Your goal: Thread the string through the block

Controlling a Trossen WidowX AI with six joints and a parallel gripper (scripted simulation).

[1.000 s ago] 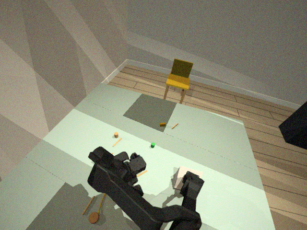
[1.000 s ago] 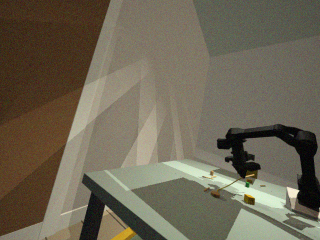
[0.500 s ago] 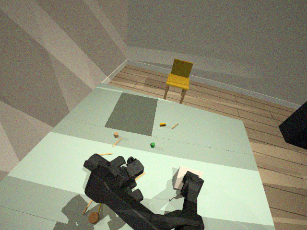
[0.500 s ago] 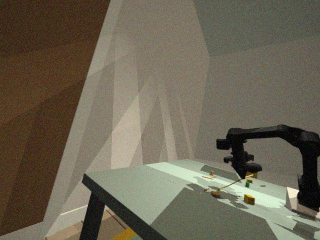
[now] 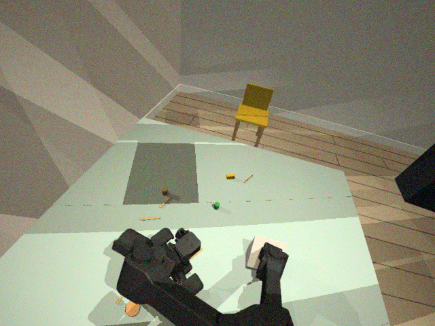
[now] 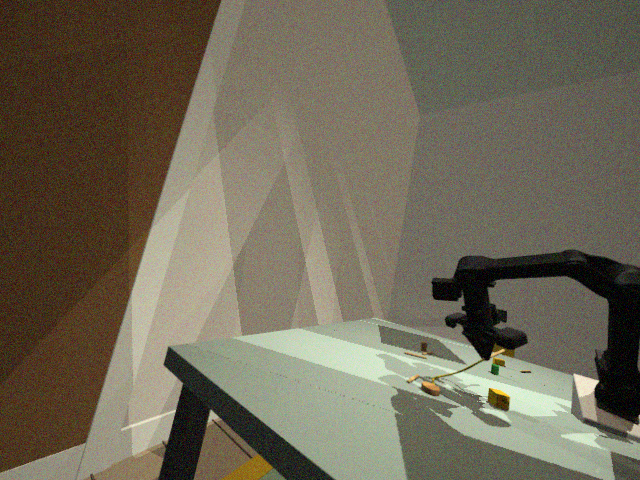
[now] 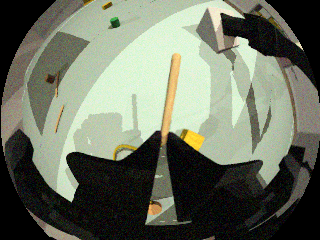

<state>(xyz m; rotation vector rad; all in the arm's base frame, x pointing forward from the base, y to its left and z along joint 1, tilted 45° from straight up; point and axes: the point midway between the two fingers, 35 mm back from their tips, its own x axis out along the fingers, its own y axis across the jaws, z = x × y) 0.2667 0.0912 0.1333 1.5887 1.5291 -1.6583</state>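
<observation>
Right now my gripper tip is 9 cm short of the round wooden button, 15 cm to the right of it and 8 cm above it. The rest, counted from my gripper tip: thin wooden stick (1 cm behind, 1 cm to the right, 1 cm above); then green cylinder (1 cm behind, 28 cm to the right, 7 cm below); then small brown cylinder (22 cm ahead, 25 cm to the right, 7 cm below).
</observation>
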